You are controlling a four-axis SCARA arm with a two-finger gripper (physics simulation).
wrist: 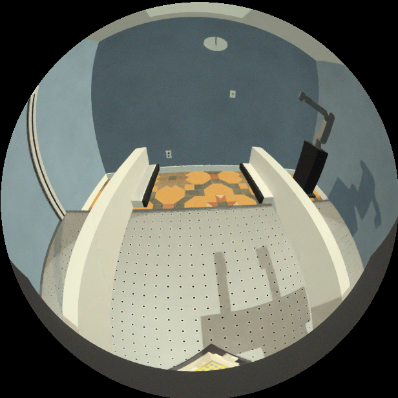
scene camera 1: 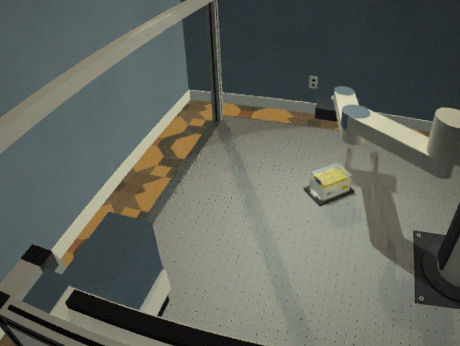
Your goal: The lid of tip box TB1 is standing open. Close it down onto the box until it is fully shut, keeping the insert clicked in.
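Places are measured from the arm's base along level axes (x back, y right, z up), in metres.
Pixels of known places: arm's base, link origin: point(scene camera 1: 457, 272).
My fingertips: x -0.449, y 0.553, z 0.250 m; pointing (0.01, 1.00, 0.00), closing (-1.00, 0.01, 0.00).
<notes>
For each thing: its top centre in the pictures, then the offset to it from my fingertips. "*": a spot on its surface instead. Level surfaces: height alone.
- Tip box TB1, top centre: point(scene camera 1: 331, 173) dx -0.012, dy -0.265, dz -0.160 m
- dark base plate, surface spot: point(scene camera 1: 321, 201) * dx -0.031, dy -0.339, dz -0.229 m
- insert, top centre: point(scene camera 1: 331, 174) dx -0.012, dy -0.265, dz -0.163 m
- perforated table, surface height: dz -0.237 m
- frame post, surface spot: point(scene camera 1: 216, 65) * dx -0.560, dy +0.132, dz +0.033 m
- blue-topped block, surface spot: point(scene camera 1: 117, 260) * dx -0.262, dy -1.105, dz +0.251 m
Tip box TB1 point(scene camera 1: 330, 183) point(wrist: 212, 359) is a small white box with a yellow insert, standing on a dark base plate point(scene camera 1: 321, 201). In the scene view its clear lid point(scene camera 1: 325, 170) lies down over the insert; I cannot tell whether it is fully shut or slightly raised. The insert point(scene camera 1: 332, 177) shows yellow through the lid and looks seated. In the wrist view part of the box shows at the bottom edge. My gripper point(wrist: 199, 155) is shut with nothing between its fingers, though a gap shows between the pads. It is raised and apart from the box, on its far side.
The arm point(scene camera 1: 395, 137) reaches in from the right, from its base plate point(scene camera 1: 424, 240). The perforated table point(scene camera 1: 225, 210) runs to a dark edge on the left. A frame post point(scene camera 1: 216, 65) stands at the back corner. A blue-topped block point(scene camera 1: 117, 260) stands at the front left.
</notes>
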